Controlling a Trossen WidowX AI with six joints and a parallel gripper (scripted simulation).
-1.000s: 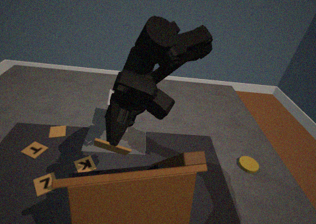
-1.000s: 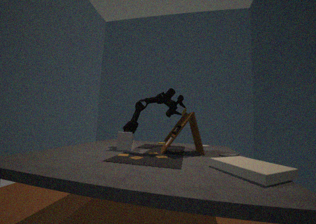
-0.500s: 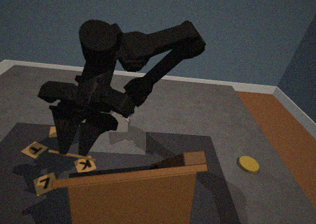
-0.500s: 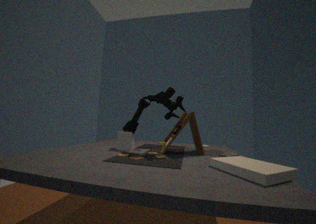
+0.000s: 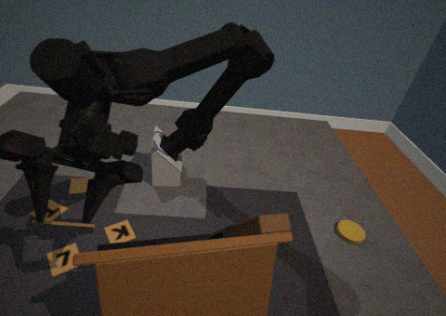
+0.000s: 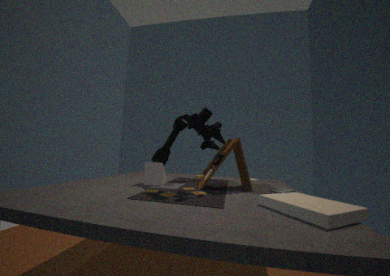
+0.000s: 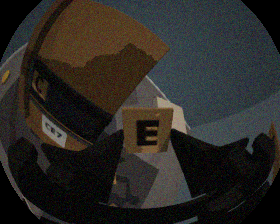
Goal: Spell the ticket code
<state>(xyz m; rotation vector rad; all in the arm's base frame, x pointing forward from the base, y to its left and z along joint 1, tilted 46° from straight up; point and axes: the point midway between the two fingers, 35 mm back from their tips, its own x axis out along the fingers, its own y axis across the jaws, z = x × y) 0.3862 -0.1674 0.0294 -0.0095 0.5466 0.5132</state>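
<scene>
Now: the ticket 150 mm below my gripper tip, 130 mm to the left of it and 80 mm behind it. From my gripper tip the other things lie so: dark mat: 230 mm below, 200 mm behind, 90 mm to the left; tile: 320 mm behind, 230 mm below, 130 mm to the right; long white slab: 320 mm ahead, 250 mm to the right, 220 mm below.
</scene>
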